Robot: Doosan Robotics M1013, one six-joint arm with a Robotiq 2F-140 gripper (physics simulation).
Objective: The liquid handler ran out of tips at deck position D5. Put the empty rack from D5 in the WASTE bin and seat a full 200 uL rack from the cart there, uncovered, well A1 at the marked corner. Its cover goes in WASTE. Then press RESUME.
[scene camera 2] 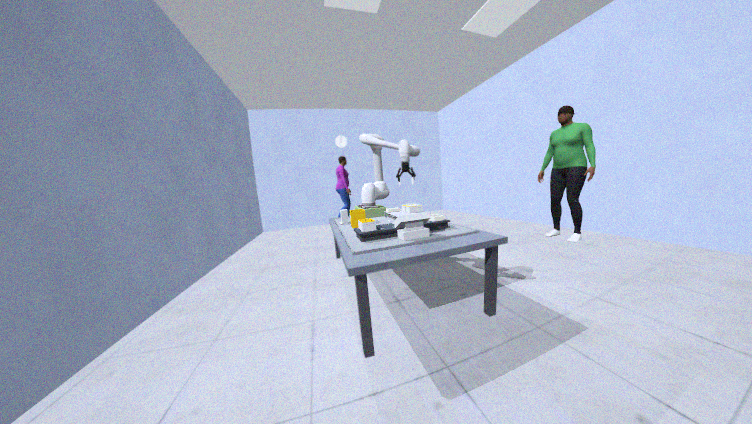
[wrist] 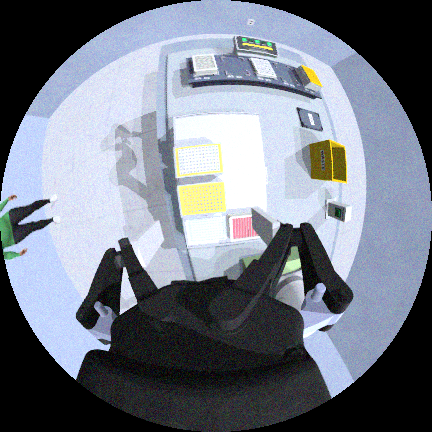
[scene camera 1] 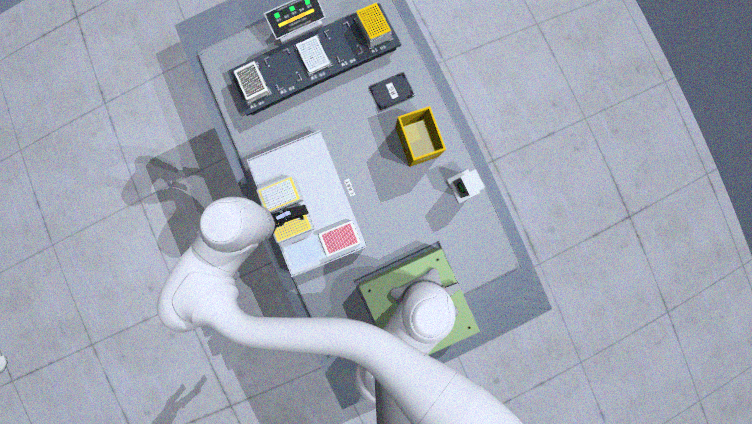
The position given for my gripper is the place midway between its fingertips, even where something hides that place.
Observation:
My gripper [wrist: 205,224] is open, holding nothing. Further things: a white box with green button [scene camera 1: 465,185], a yellow waste bin [scene camera 1: 425,114] and a cart tray [scene camera 1: 307,160].
The yellow waste bin also shows in the wrist view [wrist: 327,158].

